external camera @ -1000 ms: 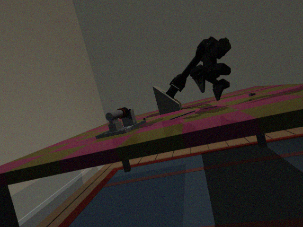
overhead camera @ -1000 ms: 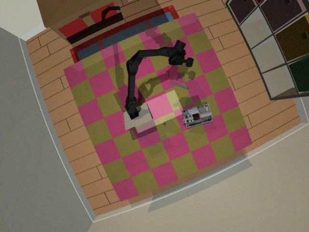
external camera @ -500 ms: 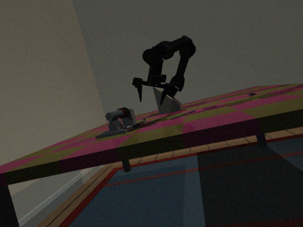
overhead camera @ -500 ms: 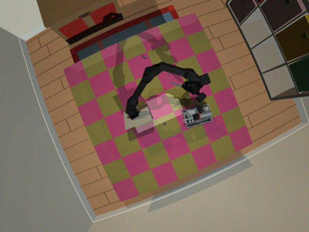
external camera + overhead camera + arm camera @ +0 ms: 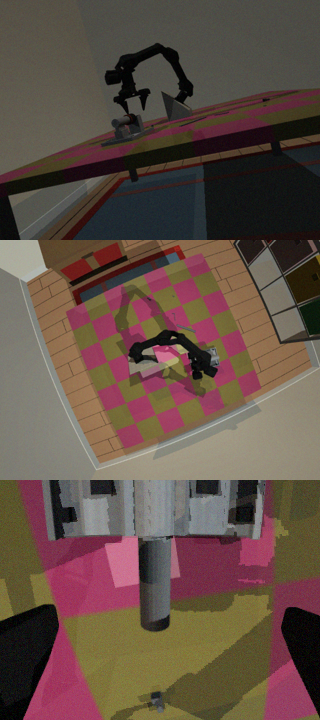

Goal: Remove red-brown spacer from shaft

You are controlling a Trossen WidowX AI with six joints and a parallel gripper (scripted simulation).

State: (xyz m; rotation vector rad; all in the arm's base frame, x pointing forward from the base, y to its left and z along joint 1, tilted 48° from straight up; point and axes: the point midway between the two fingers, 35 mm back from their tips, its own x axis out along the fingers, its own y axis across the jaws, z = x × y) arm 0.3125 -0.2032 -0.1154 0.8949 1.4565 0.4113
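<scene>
Now: the grey shaft 70 mm ahead of my gripper tip, 20 mm below it and 10 mm to the right of it. Round my gripper tip: grey bolt (630 mm to the left, 100 mm below, 20 mm behind); thin grey bar (260 mm to the left, 120 mm ahead, 100 mm below); support block (130 mm ahead, 50 mm below, 30 mm to the right).
</scene>
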